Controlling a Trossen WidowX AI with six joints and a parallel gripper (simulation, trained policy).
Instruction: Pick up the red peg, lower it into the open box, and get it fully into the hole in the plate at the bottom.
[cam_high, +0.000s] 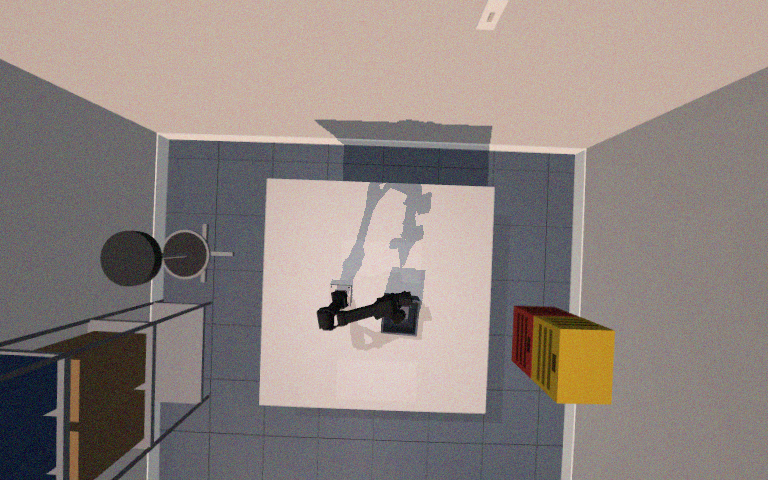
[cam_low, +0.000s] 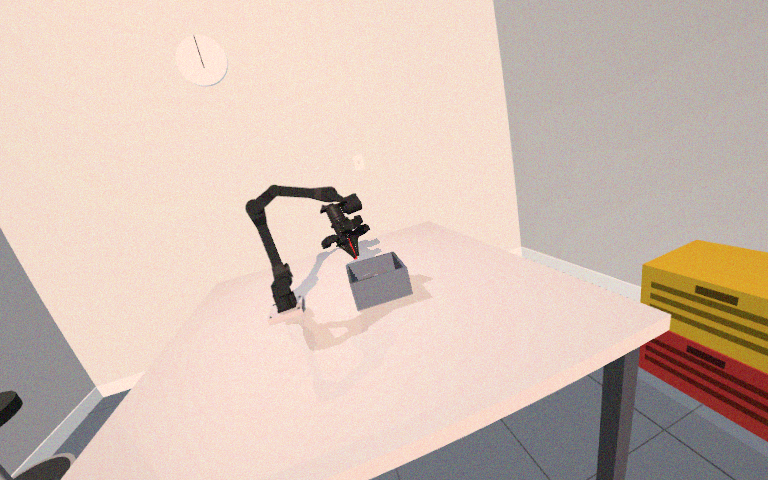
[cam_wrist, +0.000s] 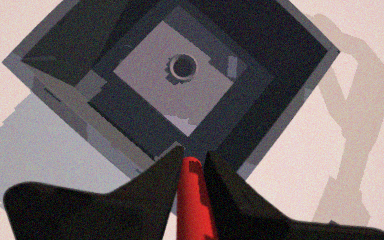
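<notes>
My gripper tip is now 10 mm past the red peg, 20 mm to the right of it and 30 mm below it. The rest, counted from my gripper tip: grey plate: 40 mm ahead, 60 mm to the right, 80 mm below; grey box: 40 mm ahead, 60 mm to the right, 100 mm below.
</notes>
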